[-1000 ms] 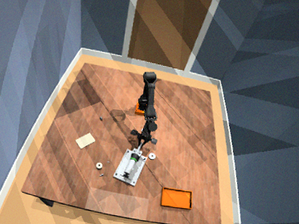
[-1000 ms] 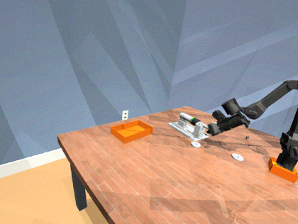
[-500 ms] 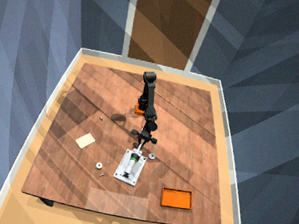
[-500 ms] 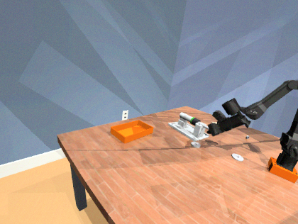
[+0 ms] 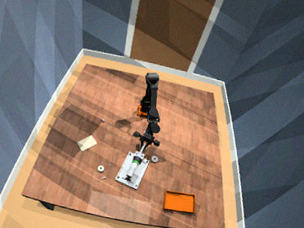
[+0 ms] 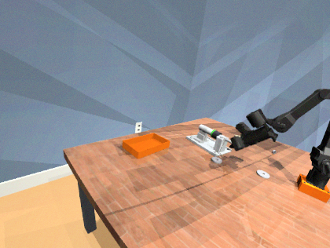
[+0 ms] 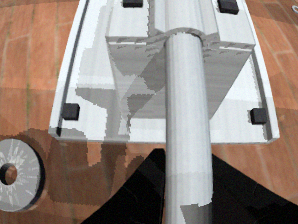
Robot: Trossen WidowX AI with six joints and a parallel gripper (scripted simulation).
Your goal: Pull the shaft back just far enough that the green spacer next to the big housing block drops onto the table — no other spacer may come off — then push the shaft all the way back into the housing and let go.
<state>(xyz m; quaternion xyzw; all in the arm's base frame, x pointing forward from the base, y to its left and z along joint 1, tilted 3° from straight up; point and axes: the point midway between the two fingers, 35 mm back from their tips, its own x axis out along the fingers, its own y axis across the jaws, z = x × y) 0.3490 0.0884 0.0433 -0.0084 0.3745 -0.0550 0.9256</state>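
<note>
The grey shaft lies 6 cm ahead of my gripper tip, 1 cm to the right of it and 2 cm above it. The rest, counted from my gripper tip: green spacer 12 cm ahead, 1 cm to the right, 2 cm above; grey washer 10 cm to the left, 5 cm below; small part 26 cm ahead, 17 cm to the right, 5 cm below.
</note>
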